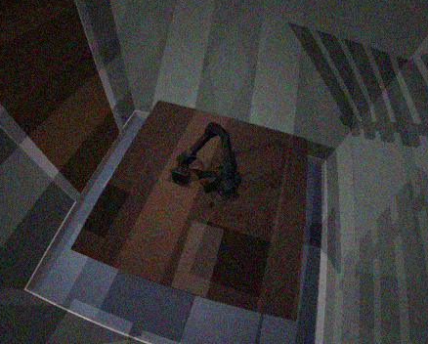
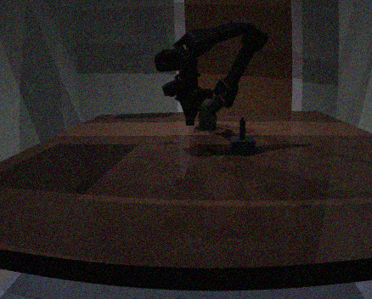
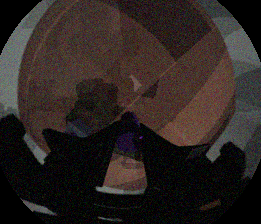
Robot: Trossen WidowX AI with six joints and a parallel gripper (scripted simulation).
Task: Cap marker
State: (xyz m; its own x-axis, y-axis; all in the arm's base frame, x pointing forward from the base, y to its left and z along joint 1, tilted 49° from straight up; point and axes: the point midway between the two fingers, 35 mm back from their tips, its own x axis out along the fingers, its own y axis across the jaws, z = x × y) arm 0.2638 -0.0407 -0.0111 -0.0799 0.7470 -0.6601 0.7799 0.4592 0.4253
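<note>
Right now the grey holder block is 16 cm to the left of my gripper tip, 6 cm below it and 5 cm ahead of it. Also, from my gripper tip: purple cap: 1 cm above.
</note>
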